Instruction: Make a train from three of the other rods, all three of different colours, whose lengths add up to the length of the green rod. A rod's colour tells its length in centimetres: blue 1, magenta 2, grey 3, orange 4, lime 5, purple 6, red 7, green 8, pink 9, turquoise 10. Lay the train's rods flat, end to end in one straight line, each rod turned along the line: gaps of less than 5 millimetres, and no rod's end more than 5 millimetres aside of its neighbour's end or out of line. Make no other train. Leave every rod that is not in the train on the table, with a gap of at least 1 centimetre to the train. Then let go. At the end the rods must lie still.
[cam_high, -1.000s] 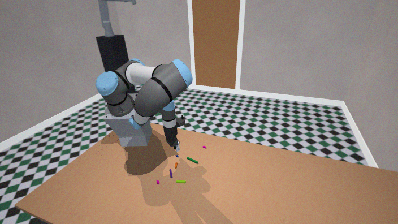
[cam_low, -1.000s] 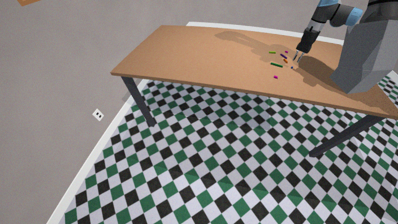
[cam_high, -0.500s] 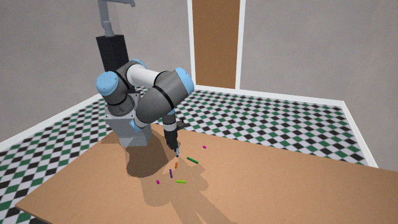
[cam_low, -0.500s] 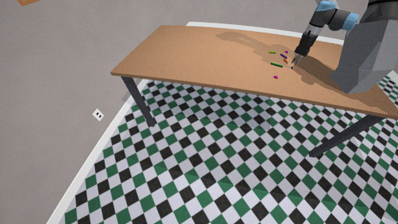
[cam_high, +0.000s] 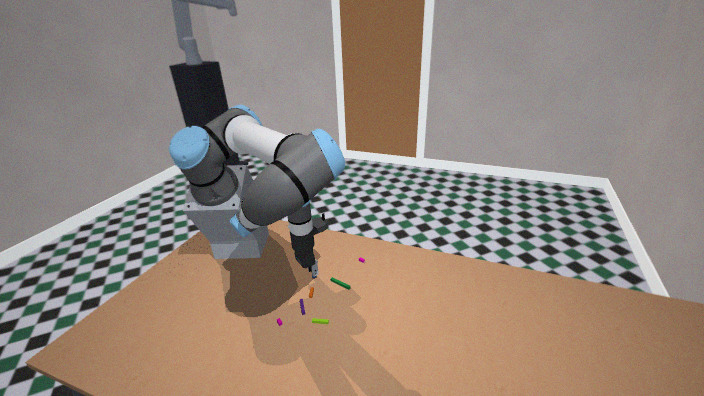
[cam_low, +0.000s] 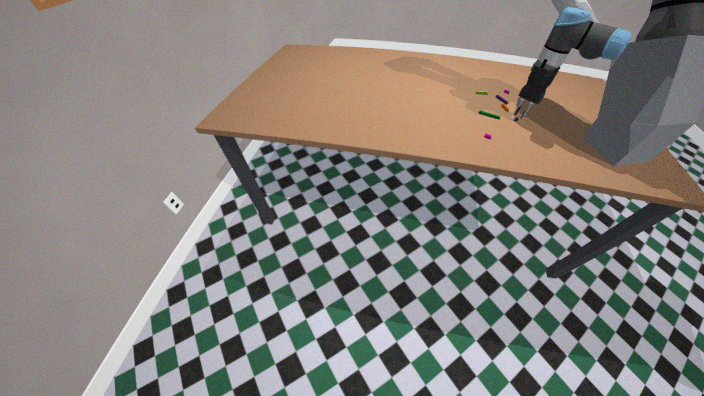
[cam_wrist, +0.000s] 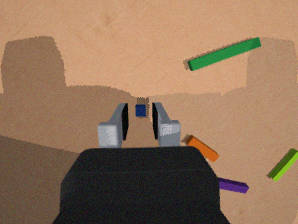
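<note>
Now: the blue rod 30 mm below my hand. Also, from my hand: purple rod 40 mm ahead, 140 mm to the right, 30 mm below; then green rod 100 mm ahead, 30 mm below; then orange rod 30 mm ahead, 70 mm to the right, 30 mm below.
</note>
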